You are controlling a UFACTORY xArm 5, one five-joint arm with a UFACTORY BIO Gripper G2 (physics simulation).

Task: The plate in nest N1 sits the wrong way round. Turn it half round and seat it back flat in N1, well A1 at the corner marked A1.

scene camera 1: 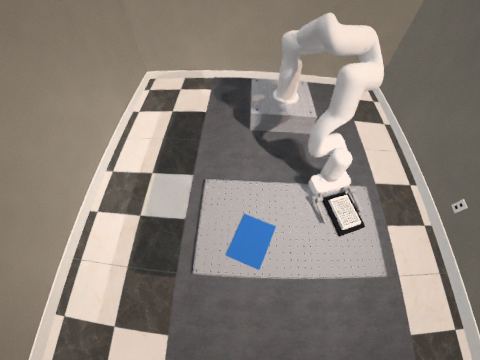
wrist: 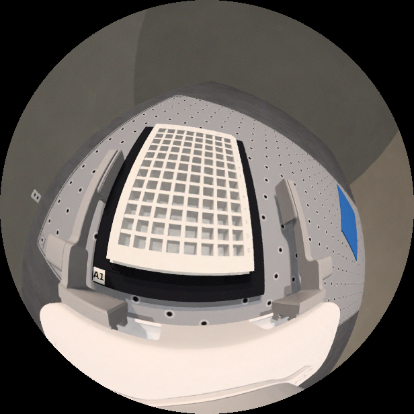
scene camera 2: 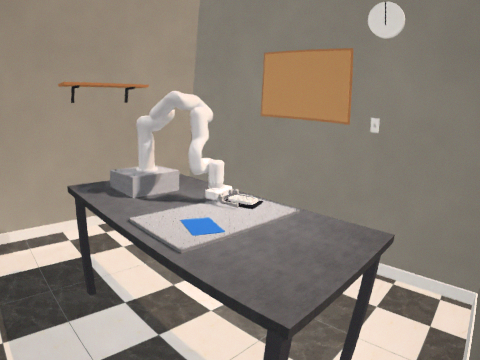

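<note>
The white plate (scene camera 1: 345, 212) (scene camera 2: 243, 200) (wrist: 114, 240), with its grid of square wells facing up, lies on the black nest N1 (scene camera 1: 353, 231) (scene camera 2: 257, 204) (wrist: 190, 291). Small marks on its right rim in the wrist view are too small to read. The label A1 (wrist: 99, 275) is on the nest's near left corner in the wrist view. My gripper (scene camera 1: 341, 216) (scene camera 2: 244, 200) (wrist: 202, 179) is open, with one finger on each side of the plate and nest. In the wrist view a gap shows between each finger and the plate; how low the fingertips reach is hard to tell.
The nest stands on a grey perforated board (scene camera 1: 295, 250) (scene camera 2: 165, 232) (wrist: 280, 150). A flat blue rectangle (scene camera 1: 251, 241) (scene camera 2: 202, 226) (wrist: 348, 221) lies on the same board, away from the nest. The arm's grey base block (scene camera 1: 282, 122) (scene camera 2: 157, 185) stands behind the board on the dark table (scene camera 1: 290, 320) (scene camera 2: 300, 265).
</note>
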